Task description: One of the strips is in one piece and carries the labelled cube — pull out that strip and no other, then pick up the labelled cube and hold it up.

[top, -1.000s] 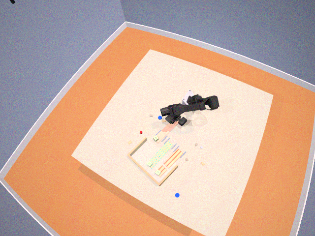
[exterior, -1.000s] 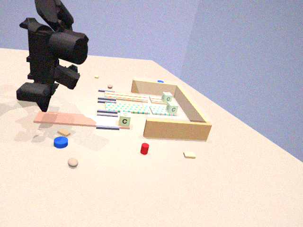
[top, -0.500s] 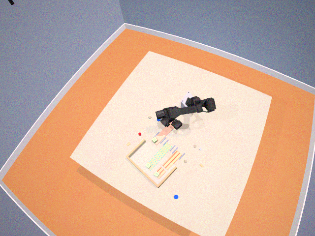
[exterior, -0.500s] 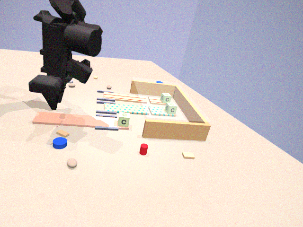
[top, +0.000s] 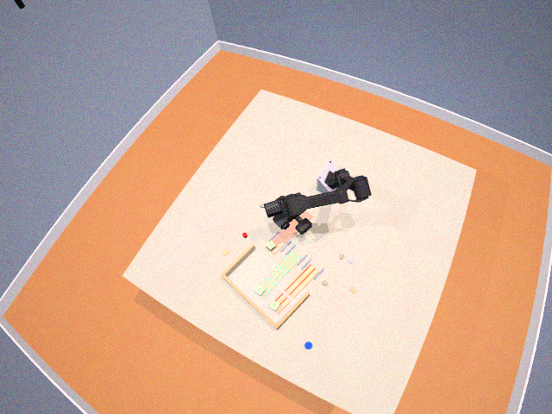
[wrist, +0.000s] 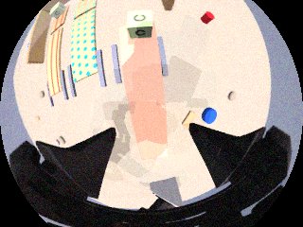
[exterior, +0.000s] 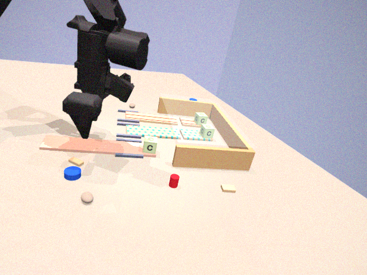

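The red cylinder lies 130 mm ahead of my gripper tip, 180 mm to the right of it and 40 mm below it.
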